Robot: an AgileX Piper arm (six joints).
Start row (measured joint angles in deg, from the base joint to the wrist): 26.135, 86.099, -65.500, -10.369, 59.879, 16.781
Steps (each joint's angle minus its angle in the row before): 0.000, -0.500, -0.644, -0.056, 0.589, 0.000; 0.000, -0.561, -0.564, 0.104, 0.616, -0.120; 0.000, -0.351, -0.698, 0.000, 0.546, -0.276; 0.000, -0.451, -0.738, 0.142, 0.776, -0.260; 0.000, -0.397, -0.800, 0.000, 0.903, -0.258; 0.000, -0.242, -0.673, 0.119, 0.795, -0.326; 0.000, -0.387, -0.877, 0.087, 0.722, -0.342; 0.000, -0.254, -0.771, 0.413, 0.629, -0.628; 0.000, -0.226, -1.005, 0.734, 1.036, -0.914; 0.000, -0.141, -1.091, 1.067, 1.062, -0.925; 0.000, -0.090, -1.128, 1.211, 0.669, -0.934; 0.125, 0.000, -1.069, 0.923, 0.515, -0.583; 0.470, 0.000, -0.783, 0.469, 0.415, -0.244
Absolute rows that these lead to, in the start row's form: 26.135, 85.599, -66.144, -10.425, 60.468, 16.781; 26.135, 85.038, -66.708, -10.321, 61.084, 16.661; 26.135, 84.687, -67.406, -10.321, 61.630, 16.385; 26.135, 84.236, -68.144, -10.179, 62.406, 16.125; 26.135, 83.839, -68.944, -10.179, 63.309, 15.867; 26.135, 83.597, -69.617, -10.060, 64.104, 15.541; 26.135, 83.210, -70.494, -9.973, 64.826, 15.199; 26.135, 82.956, -71.265, -9.560, 65.455, 14.571; 26.135, 82.730, -72.270, -8.826, 66.491, 13.657; 26.135, 82.589, -73.361, -7.759, 67.553, 12.732; 26.135, 82.499, -74.489, -6.548, 68.222, 11.798; 26.260, 82.499, -75.558, -5.625, 68.737, 11.215; 26.730, 82.499, -76.341, -5.156, 69.152, 10.971
